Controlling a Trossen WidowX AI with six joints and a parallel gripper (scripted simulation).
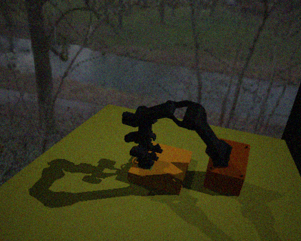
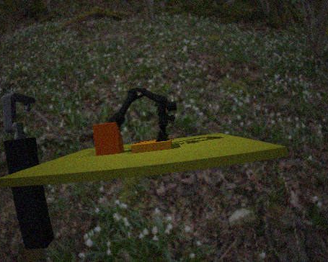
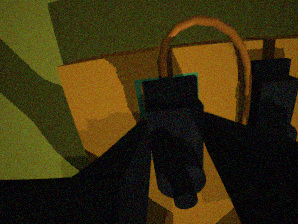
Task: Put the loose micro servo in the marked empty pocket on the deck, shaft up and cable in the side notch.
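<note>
Now: the orange deck 130 mm behind my gripper tip, 60 mm to the right of it and 50 mm below it.
</note>
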